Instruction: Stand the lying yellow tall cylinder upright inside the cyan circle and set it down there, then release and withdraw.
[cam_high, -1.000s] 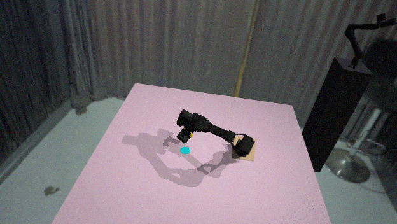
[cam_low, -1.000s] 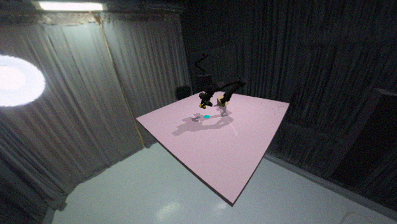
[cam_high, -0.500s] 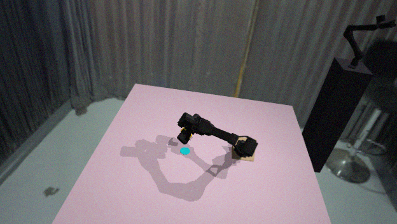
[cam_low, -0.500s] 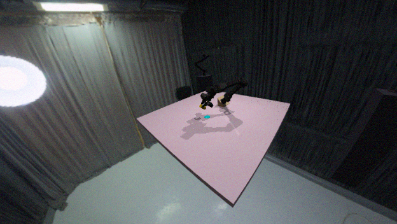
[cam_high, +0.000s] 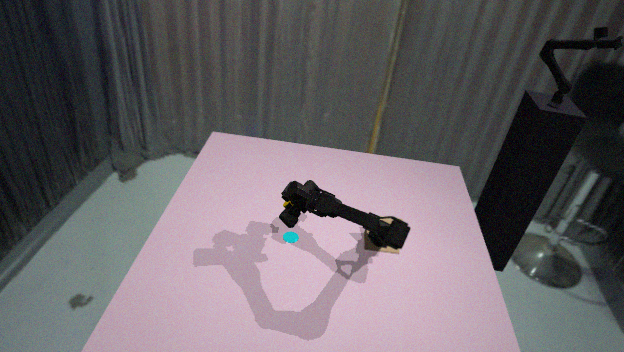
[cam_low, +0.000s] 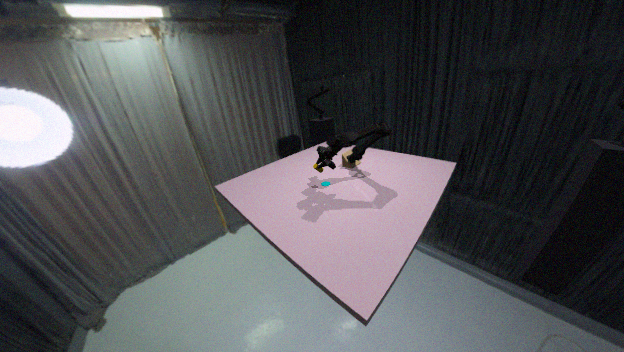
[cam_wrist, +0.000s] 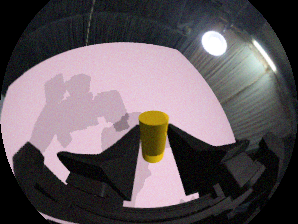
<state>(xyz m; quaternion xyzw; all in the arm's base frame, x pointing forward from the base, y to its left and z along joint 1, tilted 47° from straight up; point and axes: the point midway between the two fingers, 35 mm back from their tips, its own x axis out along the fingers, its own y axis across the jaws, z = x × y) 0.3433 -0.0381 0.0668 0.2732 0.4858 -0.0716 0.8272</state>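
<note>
Now: gripper tip 120 mm above the cyan circle, 40 mm to the right of it and 20 mm past it. The rest, counted from my gripper tip: yellow tall cylinder 20 mm below, 10 mm behind.
</note>
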